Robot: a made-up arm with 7 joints.
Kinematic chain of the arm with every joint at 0, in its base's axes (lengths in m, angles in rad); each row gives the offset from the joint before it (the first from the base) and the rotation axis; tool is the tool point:
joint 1: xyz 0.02 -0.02 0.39 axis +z
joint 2: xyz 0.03 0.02 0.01 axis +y
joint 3: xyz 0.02 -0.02 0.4 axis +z
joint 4: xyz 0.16 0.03 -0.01 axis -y
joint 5: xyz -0.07 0 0.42 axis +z
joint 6: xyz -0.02 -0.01 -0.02 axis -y
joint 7: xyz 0.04 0 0.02 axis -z
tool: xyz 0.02 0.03 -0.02
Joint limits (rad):
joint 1: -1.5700..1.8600
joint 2: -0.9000..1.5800
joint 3: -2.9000..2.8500
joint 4: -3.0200..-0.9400
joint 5: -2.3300..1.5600
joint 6: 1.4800..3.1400
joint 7: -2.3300..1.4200
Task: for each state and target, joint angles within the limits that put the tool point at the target. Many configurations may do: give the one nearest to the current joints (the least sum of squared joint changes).
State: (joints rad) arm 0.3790 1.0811 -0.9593 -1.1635 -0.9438 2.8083 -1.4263
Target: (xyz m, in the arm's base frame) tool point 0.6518 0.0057 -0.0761
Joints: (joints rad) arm 0.4997 1.5243 -0.6459 -1.4510 -0.9754 2.8140 -1.4050
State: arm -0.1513 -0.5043 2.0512 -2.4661 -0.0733 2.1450 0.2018
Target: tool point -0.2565 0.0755 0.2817
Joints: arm 0.2340 -0.2724 2.5262 -2.9808 -0.1643 2.1148 0.1276
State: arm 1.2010 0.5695 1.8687 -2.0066 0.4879 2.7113 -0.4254
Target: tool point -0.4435 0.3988 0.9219
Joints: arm 1.3127 0.6222 1.7360 -1.4598 0.4795 2.6284 -0.3185
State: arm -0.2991 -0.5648 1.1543 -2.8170 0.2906 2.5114 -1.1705
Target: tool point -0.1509 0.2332 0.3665
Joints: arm 0.4270 -0.3436 1.7835 -3.0200 0.2059 2.5307 -1.2335
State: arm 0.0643 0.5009 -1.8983 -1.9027 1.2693 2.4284 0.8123
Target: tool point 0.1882 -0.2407 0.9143
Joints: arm 0.5132 1.1856 -2.5350 -2.1940 1.3790 2.6312 0.8556
